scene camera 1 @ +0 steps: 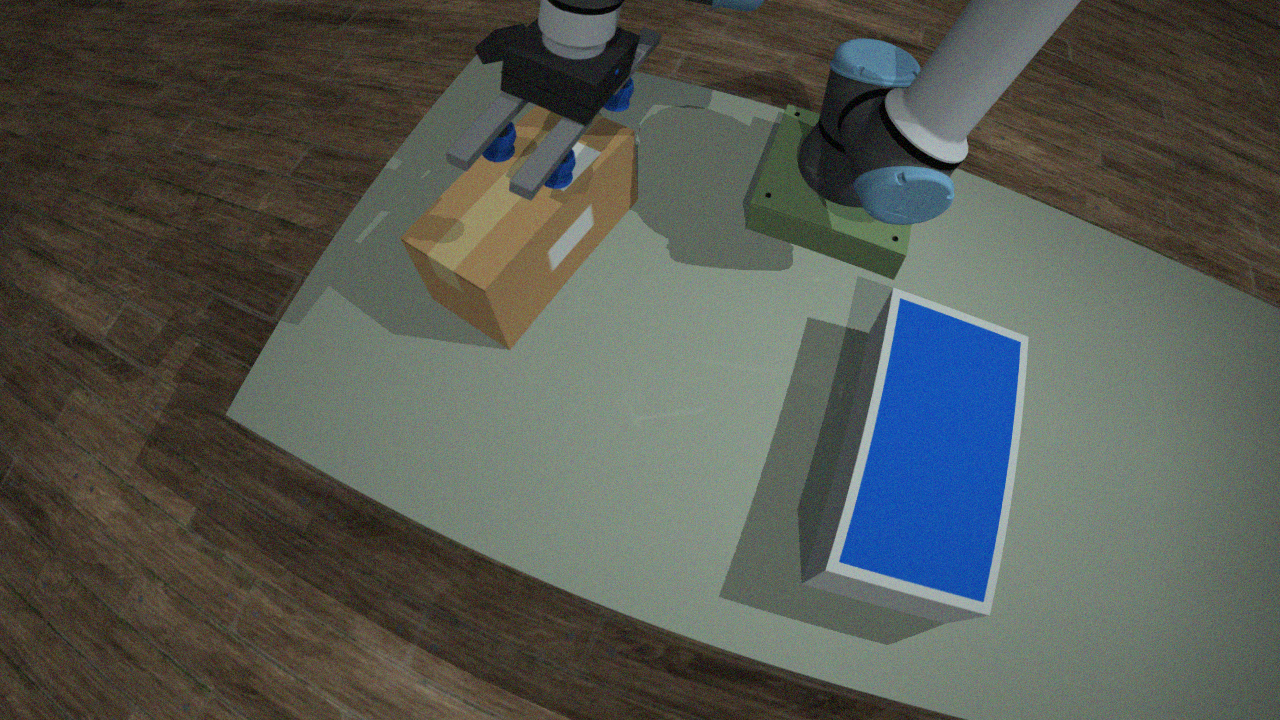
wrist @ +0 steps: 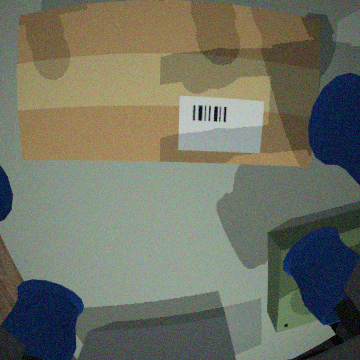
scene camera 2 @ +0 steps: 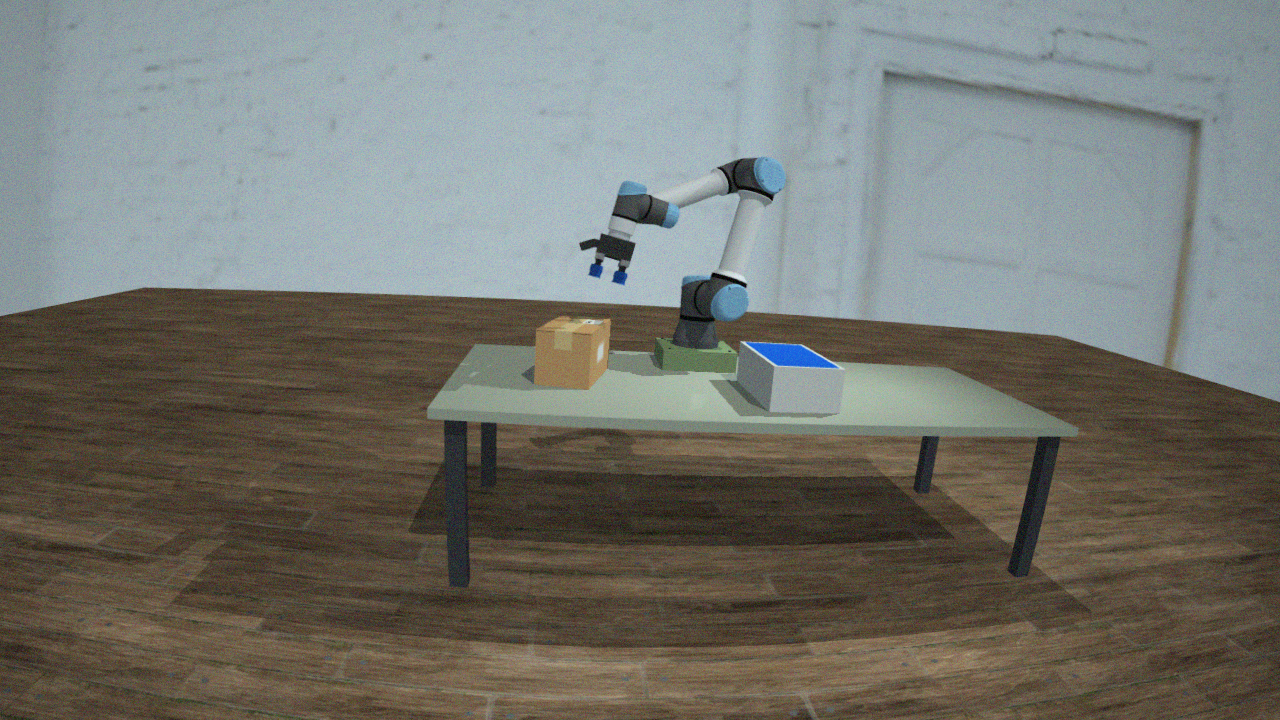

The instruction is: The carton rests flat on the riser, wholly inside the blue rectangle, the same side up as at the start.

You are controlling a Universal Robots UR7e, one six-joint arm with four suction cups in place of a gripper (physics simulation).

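Where they show: hand, tool point: (wrist: 172, 233) (scene camera 2: 606, 279); arm's base, link origin: (scene camera 1: 846, 169) (scene camera 2: 695, 344).
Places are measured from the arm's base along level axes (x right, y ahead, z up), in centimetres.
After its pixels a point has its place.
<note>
The brown carton (scene camera 1: 528, 295) @[x 40.2, y 30.9, z -0.3 cm] (scene camera 2: 565, 362) @[x 48.6, y 33.6, z 0.5 cm] (wrist: 100, 130) @[x 41.5, y 26.5, z 8.9 cm] rests flat on the table at its left part, with tape and a white barcode label on top and another label on one side. My suction gripper (scene camera 1: 562, 127) @[x 36.0, y 21.1, z 21.9 cm] (scene camera 2: 608, 273) @[x 36.0, y 21.1, z 21.9 cm] (wrist: 180, 225) @[x 36.0, y 21.1, z 21.9 cm] is open, its suction off. It hangs clear above the carton, and the wrist view shows its blue cups offset from the carton toward the riser. The grey-white riser (scene camera 1: 827, 501) @[x -1.6, y 49.2, z -5.5 cm] (scene camera 2: 805, 394) @[x -9.3, y 61.1, z -1.4 cm] (wrist: 160, 340) @[x -3.1, y 39.7, z -2.1 cm] stands apart from the carton on the right. The blue rectangle (scene camera 1: 939, 447) @[x -12.0, y 44.3, z 5.6 cm] (scene camera 2: 792, 354) @[x -13.5, y 43.5, z 5.6 cm] covers most of its top and bears nothing.
The arm's green base block (scene camera 1: 814, 234) @[x 4.1, y 11.9, z -2.5 cm] (scene camera 2: 695, 360) @[x 3.9, y 12.0, z -2.8 cm] (wrist: 272, 280) @[x 4.0, y 12.0, z -3.4 cm] stands on the table (scene camera 1: 626, 501) @[x 22.7, y 53.1, z -6.4 cm] (scene camera 2: 948, 402) @[x -65.5, y 54.2, z -6.4 cm] between the carton and the riser, toward the back. The table's left edge runs close to the carton. The arm reaches above the table from the base block.
</note>
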